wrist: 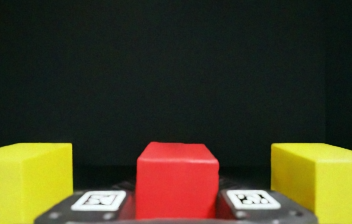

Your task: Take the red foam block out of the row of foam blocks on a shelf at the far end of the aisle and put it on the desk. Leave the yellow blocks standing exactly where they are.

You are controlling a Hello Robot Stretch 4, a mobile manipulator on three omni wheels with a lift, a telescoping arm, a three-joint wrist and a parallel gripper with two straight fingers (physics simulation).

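Places are measured from the robot's base along level axes (x ahead, y left, z up), in metres.
Pixels of known places: gripper, between the fingertips: (175, 187).
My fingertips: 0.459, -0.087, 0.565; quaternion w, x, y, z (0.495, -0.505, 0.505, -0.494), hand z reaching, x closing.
Ahead of a thing's pixels: the offset from my fingertips to its top centre, as dx, dy, dz.
The red foam block @[-0.016, +0.000, +0.032] (177, 172) stands upright in the lower middle of the wrist view. My gripper (175, 187) is shut on it: one dark finger lies against its left side and the other against its right side. The block's top edges look slightly pinched. Its lower part is hidden below the picture edge. One yellow block @[-0.016, +0.108, +0.031] (46, 175) stands to the left and another yellow block @[-0.016, -0.101, +0.031] (294, 172) to the right, each apart from the red block. The outer parts of the fingers overlap the lower part of the view in front of them.
A dark back panel (175, 75) rises behind the blocks. A vertical edge shows at the far right, where a dark side wall (341, 75) begins. The yellow blocks stand close outside my fingers on both sides.
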